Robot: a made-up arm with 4 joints.
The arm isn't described. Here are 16 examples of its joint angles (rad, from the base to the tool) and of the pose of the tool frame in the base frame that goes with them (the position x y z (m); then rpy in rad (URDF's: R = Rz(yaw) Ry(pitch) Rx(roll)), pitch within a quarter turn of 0, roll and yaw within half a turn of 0).
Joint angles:
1: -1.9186 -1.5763 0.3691 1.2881
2: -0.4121 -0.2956 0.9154 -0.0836
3: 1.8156 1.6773 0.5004 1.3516
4: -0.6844 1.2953 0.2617 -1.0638
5: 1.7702 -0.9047 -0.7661 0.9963
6: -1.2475 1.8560 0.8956 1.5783
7: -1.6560 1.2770 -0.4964 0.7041
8: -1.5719 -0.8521 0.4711 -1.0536
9: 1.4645 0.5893 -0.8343 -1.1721
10: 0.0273 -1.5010 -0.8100 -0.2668
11: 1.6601 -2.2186 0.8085 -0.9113
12: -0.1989 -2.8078 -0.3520 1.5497
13: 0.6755 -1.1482 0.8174 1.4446
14: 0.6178 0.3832 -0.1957 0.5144
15: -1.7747 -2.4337 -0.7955 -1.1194
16: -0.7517 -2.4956 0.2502 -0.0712
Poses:
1: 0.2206 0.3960 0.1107 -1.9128 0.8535 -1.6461
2: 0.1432 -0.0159 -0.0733 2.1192 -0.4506 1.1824
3: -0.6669 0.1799 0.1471 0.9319 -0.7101 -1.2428
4: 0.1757 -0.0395 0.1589 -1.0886 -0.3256 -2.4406
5: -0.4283 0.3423 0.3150 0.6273 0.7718 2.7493
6: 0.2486 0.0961 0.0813 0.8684 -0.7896 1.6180
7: 0.1432 0.3448 -0.1699 2.7799 -0.7748 0.8287
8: 0.1517 0.3963 -0.0688 2.4690 -0.8307 1.4922
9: -0.6477 0.1303 0.0707 -1.8241 -1.0556 1.4978
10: -0.1995 -0.2066 0.2492 0.7488 0.6367 -0.8972
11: -0.5069 0.2397 -0.0217 2.5064 0.6620 -1.6563
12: 0.1937 -0.1276 0.1040 -1.1758 -0.9248 -2.6662
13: -0.3895 -0.2398 0.0699 -2.2918 0.8686 1.9752
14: -0.4454 -0.1677 -0.0190 1.8527 -0.1913 -0.8062
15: 0.2214 0.4240 0.1579 1.1106 0.8371 1.7026
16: 0.0966 -0.1253 0.0840 -1.7768 1.0971 -3.0493
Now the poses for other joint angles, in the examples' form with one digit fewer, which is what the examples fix.
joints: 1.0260 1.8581 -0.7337 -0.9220
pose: -0.493 -0.201 0.036 -1.815 -0.064 2.348
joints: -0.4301 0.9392 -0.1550 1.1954
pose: -0.021 -0.182 -0.117 2.064 -0.081 0.298
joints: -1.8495 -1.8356 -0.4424 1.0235
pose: 0.159 0.361 0.287 -0.767 0.714 -0.895
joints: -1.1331 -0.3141 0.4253 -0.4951
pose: 0.228 0.203 -0.059 2.145 -0.774 1.347
